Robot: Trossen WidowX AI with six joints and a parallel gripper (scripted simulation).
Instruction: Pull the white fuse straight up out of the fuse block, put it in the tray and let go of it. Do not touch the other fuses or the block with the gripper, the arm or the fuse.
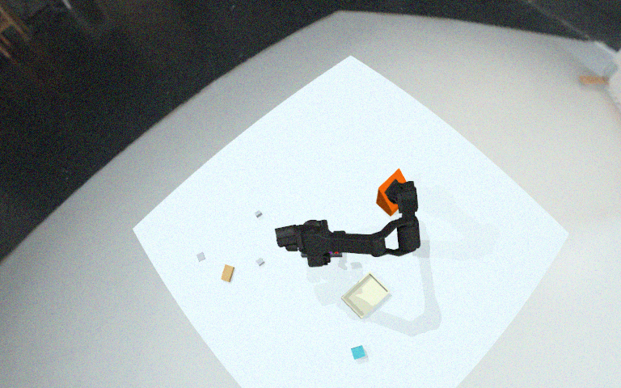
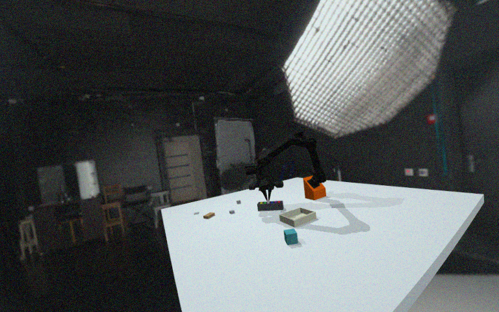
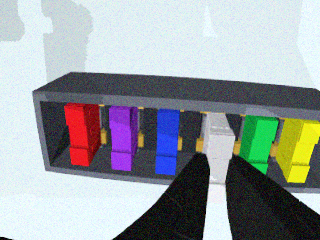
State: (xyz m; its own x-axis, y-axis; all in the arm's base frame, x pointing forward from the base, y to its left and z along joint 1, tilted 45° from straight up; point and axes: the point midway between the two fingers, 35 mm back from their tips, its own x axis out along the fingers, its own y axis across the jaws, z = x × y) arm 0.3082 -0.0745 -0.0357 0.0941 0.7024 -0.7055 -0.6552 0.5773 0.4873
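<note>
Right now my gripper tip is 10 mm past the blue fuse, 10 mm to the right of it and 30 mm above it. The rest, counted from my gripper tip: green fuse 10 mm ahead, 20 mm to the right, 30 mm below; then white fuse 10 mm below; then purple fuse 30 mm behind, 30 mm to the left, 30 mm below.
</note>
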